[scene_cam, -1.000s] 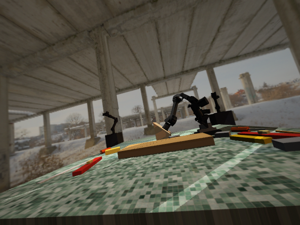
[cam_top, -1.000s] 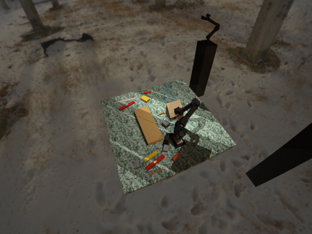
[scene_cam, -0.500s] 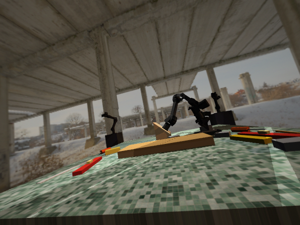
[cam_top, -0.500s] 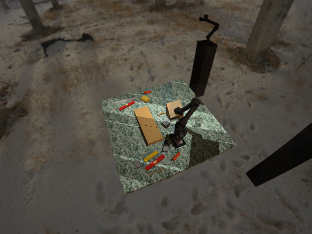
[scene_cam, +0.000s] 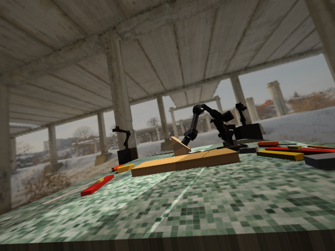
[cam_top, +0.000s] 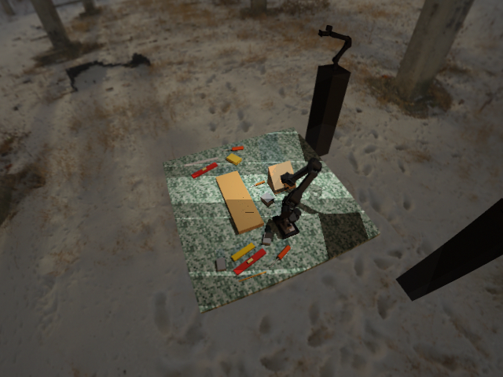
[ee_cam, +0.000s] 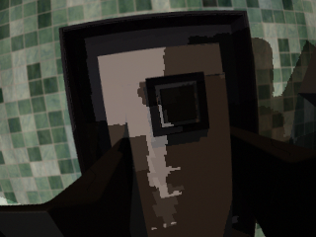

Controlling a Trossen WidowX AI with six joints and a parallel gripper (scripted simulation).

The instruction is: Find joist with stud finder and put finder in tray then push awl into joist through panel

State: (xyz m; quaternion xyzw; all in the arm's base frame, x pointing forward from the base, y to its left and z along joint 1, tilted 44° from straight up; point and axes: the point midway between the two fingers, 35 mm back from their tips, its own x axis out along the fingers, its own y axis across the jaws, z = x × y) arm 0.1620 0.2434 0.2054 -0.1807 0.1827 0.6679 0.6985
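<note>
Right now my gripper tip is 10 mm to the right of the stud finder and 20 mm below it. The rest, counted from my gripper tip: orange-handled awl 30 mm ahead, 430 mm to the right, 20 mm below; then yellow bar 340 mm ahead, 50 mm to the left, 20 mm below; then black tray 10 mm to the right, 20 mm below.
</note>
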